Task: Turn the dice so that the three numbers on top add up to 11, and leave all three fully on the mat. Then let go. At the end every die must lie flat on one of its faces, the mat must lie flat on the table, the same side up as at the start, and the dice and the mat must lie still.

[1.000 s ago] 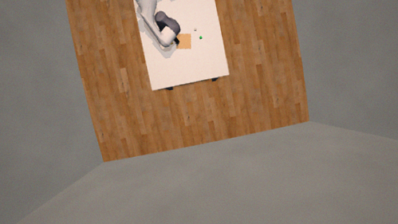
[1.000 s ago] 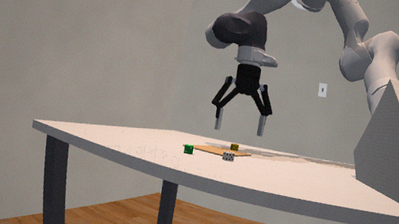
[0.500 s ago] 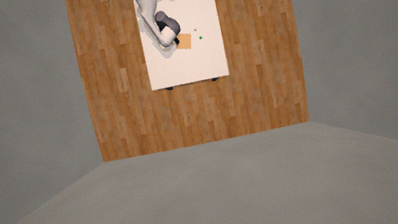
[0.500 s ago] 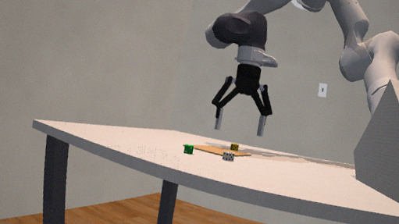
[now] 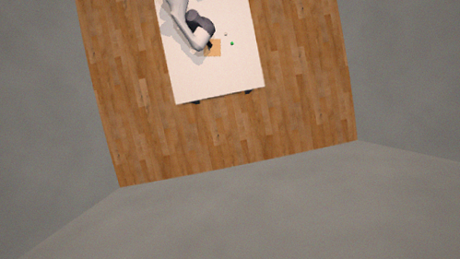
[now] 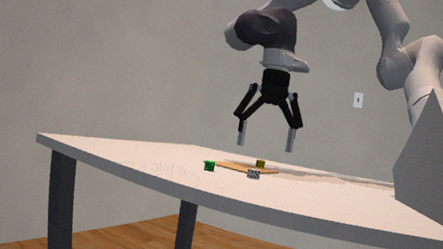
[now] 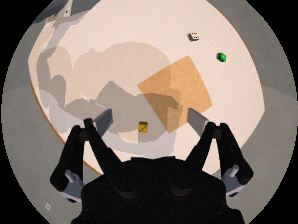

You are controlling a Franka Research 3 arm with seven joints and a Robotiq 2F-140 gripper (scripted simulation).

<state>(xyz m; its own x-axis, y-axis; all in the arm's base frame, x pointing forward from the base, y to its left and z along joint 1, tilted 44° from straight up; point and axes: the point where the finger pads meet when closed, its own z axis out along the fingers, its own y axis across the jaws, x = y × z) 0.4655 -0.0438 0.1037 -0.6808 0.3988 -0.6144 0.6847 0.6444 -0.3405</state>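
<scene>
The white die is 20 cm to the left of my hand, 5 cm below it and 5 cm behind it. From my hand the other things lie so: yellow die 5 cm below, 4 cm to the right, 2 cm ahead; green die 24 cm to the left, 5 cm below, 3 cm ahead; tan mat 7 cm to the left, 6 cm below, 3 cm ahead.
</scene>
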